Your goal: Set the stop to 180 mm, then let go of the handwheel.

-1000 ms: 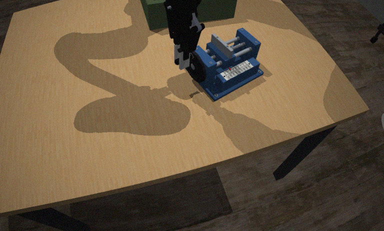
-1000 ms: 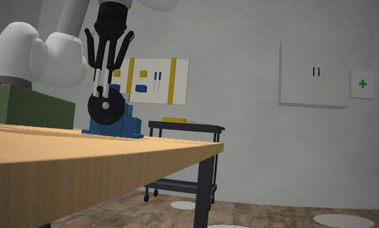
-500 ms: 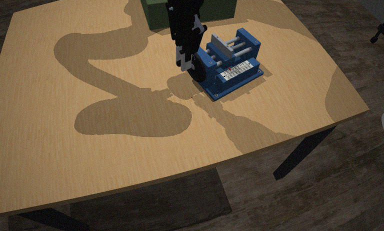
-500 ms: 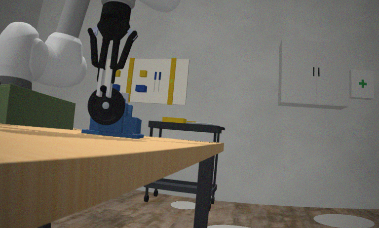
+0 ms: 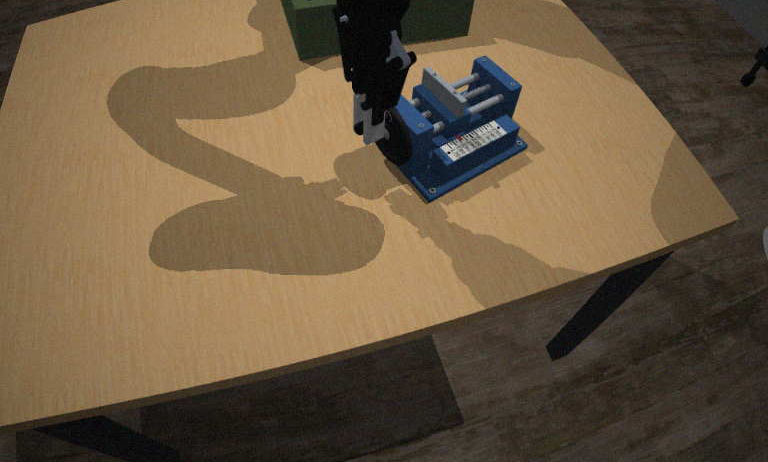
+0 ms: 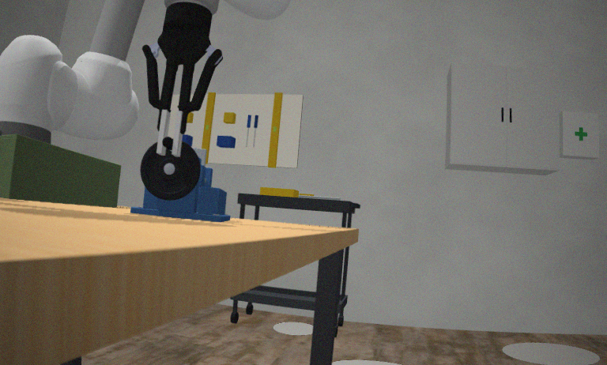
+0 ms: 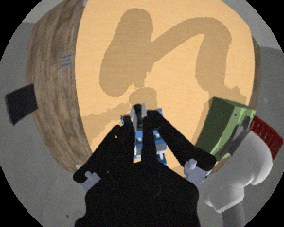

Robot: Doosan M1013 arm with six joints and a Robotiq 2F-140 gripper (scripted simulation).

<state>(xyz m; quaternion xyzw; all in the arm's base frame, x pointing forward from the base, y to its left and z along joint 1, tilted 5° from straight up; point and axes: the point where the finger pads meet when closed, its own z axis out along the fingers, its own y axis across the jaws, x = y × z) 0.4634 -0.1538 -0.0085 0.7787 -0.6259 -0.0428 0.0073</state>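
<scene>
Now: the handwheel 2 cm to the left of my hand and 2 cm below it. From my hand the other things lie so: stop plate (12 cm to the left, 4 cm below, 2 cm behind).
</scene>
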